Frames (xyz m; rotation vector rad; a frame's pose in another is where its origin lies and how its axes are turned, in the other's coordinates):
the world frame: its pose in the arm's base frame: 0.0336 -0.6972 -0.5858 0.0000 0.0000 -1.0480
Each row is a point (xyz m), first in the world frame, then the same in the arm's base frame.
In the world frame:
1: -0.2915 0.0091 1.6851
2: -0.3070 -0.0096 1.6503
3: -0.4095 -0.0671 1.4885
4: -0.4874 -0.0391 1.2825
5: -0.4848 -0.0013 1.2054
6: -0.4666 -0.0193 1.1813
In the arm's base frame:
1: -0.1041 -0.4401 1.0993
2: -0.1280 -0.4360 1.0645
3: -0.2290 -0.3759 0.9027
4: -0.2436 -0.2944 0.6967
5: -0.2096 -0.2778 0.6196
6: -0.2161 -0.3026 0.5955

